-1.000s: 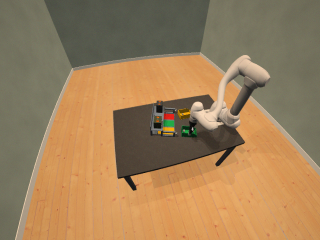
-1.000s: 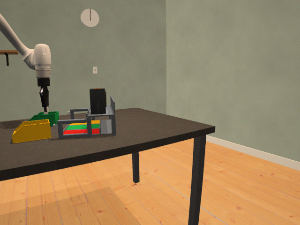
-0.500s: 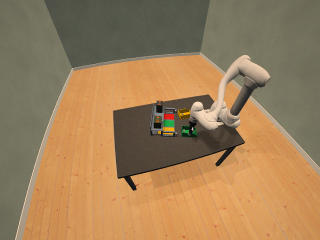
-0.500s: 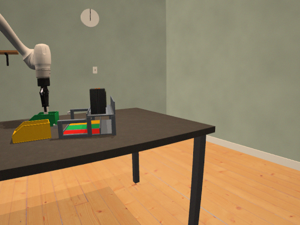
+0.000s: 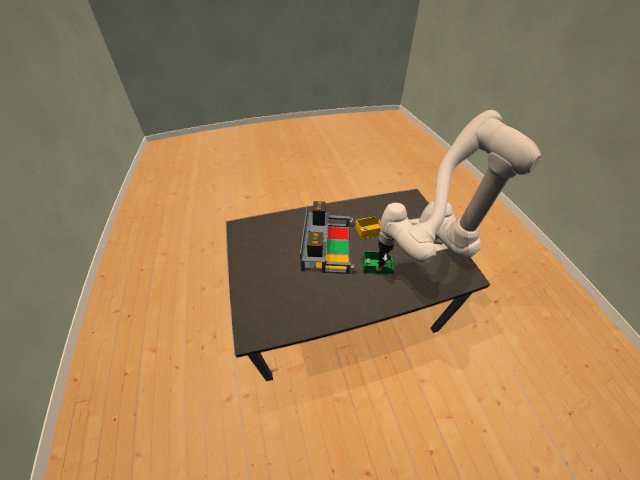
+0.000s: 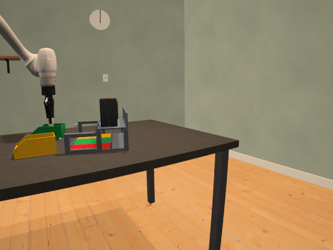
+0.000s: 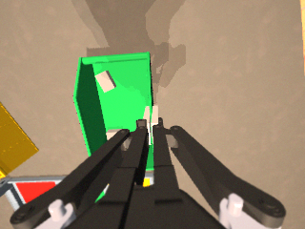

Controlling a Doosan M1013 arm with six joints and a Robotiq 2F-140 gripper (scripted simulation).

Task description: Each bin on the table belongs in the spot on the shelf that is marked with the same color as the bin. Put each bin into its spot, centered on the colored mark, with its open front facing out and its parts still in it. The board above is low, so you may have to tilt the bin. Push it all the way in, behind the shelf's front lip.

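Now: the green bin 1 cm behind my hand, 5 cm to the right of it and 4 cm below it. The rest, counted from my hand: yellow bin: 2 cm behind, 33 cm to the right, 4 cm below.
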